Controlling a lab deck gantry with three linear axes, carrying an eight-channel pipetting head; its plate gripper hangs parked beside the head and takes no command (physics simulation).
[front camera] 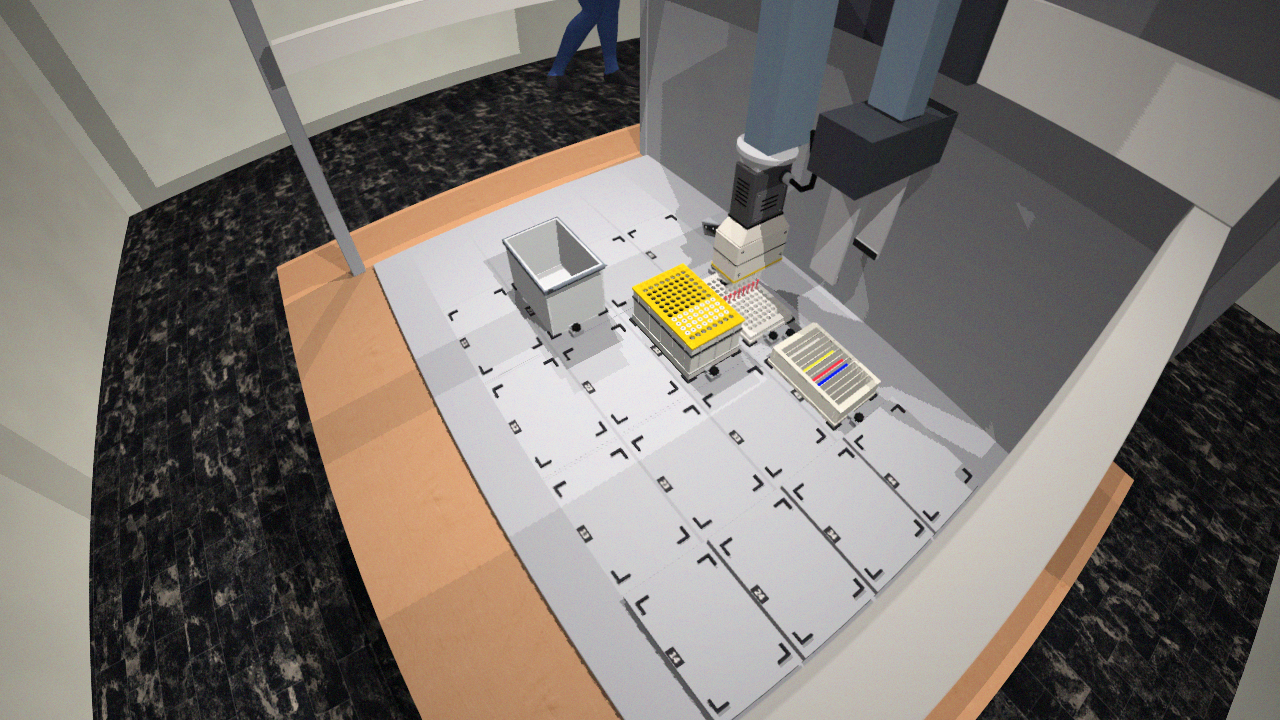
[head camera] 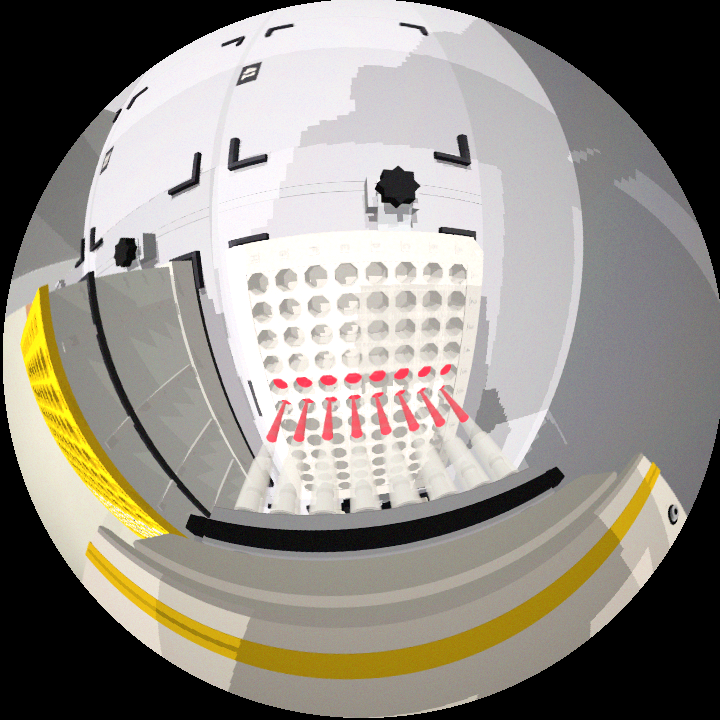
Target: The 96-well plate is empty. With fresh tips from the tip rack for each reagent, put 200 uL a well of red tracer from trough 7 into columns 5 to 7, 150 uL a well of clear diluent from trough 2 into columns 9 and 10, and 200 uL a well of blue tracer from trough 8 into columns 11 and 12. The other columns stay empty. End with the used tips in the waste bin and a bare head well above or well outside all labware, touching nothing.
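Observation:
The pipetting head is low over the white 96-well plate. Its eight tips hold red liquid. Their ends are at the sixth line of wells from the top edge in the head view; whether they are inside cannot be told. The fifth line of wells shows red. The yellow tip rack has dark empty holes and white tips. The trough rack shows yellow, red and blue strips. The parked plate gripper hangs with fingers apart, nothing visible between them.
The grey waste bin stands open left of the tip rack. A dark box on a blue column is right of the head. Black knobs and corner brackets stand on the deck. A grey wall rises behind.

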